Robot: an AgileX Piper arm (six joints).
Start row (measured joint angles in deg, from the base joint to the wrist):
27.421 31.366 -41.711 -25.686 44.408 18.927
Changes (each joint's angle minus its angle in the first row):
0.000 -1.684 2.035 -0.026 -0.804 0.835
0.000 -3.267 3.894 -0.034 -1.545 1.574
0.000 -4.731 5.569 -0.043 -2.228 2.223
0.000 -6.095 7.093 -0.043 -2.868 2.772
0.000 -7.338 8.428 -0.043 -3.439 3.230
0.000 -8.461 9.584 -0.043 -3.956 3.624
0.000 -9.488 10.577 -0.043 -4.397 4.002
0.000 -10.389 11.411 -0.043 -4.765 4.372
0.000 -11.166 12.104 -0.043 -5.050 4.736
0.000 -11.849 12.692 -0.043 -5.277 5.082
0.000 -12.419 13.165 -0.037 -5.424 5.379
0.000 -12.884 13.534 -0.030 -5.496 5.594
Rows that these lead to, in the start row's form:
27.421 29.682 -39.676 -25.712 43.604 19.762
27.421 28.099 -37.817 -25.720 42.863 20.501
27.421 26.635 -36.142 -25.729 42.180 21.150
27.421 25.271 -34.618 -25.729 41.540 21.699
27.421 24.028 -33.283 -25.729 40.969 22.157
27.421 22.905 -32.127 -25.729 40.452 22.551
27.421 21.878 -31.134 -25.729 40.011 22.929
27.421 20.977 -30.300 -25.729 39.643 23.299
27.421 20.200 -29.607 -25.729 39.358 23.663
27.421 19.517 -29.019 -25.729 39.131 24.009
27.421 18.947 -28.546 -25.723 38.984 24.306
27.421 18.482 -28.177 -25.716 38.912 24.521

